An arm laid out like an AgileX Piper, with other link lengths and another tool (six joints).
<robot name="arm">
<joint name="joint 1" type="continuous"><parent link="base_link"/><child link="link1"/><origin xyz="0 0 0.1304" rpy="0 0 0"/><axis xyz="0 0 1"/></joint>
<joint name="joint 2" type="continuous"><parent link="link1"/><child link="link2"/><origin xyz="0 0 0" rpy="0 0 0"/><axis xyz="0 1 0"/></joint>
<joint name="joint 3" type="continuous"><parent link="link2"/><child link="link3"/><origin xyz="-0.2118 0 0.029" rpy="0 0 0"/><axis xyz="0 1 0"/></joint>
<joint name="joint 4" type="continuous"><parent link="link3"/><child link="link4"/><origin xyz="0.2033 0 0.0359" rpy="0 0 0"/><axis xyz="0.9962 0 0.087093"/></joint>
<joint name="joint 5" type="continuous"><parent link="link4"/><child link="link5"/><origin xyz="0 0 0" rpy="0 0 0"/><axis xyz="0 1 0"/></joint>
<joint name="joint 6" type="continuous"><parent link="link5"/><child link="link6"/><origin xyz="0.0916 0 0.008" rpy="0 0 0"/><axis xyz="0.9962 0 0.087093"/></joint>
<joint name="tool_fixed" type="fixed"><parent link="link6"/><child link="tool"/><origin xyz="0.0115 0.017 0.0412" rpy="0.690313 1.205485 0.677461"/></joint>
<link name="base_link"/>
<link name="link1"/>
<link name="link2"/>
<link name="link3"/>
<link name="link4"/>
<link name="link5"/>
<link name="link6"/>
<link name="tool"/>
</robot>
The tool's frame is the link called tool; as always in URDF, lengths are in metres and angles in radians. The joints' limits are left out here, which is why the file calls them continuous.
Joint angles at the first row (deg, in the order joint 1, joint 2, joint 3, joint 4, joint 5, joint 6):
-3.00 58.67 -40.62 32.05 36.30 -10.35
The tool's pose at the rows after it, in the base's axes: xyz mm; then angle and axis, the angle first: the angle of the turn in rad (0 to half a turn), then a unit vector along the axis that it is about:
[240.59, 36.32, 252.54, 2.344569, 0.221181, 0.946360, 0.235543]
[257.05, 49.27, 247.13, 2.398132, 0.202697, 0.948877, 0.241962]
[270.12, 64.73, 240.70, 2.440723, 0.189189, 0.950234, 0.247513]
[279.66, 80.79, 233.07, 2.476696, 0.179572, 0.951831, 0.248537]
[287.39, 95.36, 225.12, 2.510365, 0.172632, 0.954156, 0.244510]
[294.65, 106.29, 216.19, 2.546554, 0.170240, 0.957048, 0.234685]
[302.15, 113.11, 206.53, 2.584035, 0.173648, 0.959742, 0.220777]
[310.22, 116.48, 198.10, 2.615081, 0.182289, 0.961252, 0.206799]
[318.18, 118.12, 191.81, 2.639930, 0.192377, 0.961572, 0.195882]
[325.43, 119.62, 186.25, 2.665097, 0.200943, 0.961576, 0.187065]
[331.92, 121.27, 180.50, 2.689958, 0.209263, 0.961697, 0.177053]
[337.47, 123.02, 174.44, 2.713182, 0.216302, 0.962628, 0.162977]
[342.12, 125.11, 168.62, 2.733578, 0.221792, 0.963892, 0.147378]
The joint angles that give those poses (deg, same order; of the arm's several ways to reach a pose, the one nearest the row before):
-0.98 65.57 -45.29 32.44 37.90 -10.83
1.94 71.62 -49.38 32.60 38.30 -10.41
5.46 76.68 -52.64 32.29 37.76 -8.75
9.12 80.89 -55.15 31.15 36.79 -6.03
12.30 84.68 -57.58 29.27 36.21 -2.74
14.58 88.33 -60.06 26.89 36.39 0.80
15.94 91.86 -62.58 24.39 37.18 4.38
16.58 95.13 -65.19 22.17 38.17 7.73
16.80 97.99 -67.84 20.55 39.33 10.45
16.90 100.63 -70.47 19.44 40.73 12.58
17.10 103.14 -73.02 18.17 42.19 14.87
17.49 105.53 -75.49 16.26 43.78 17.61
18.03 107.75 -77.83 14.16 45.40 20.38

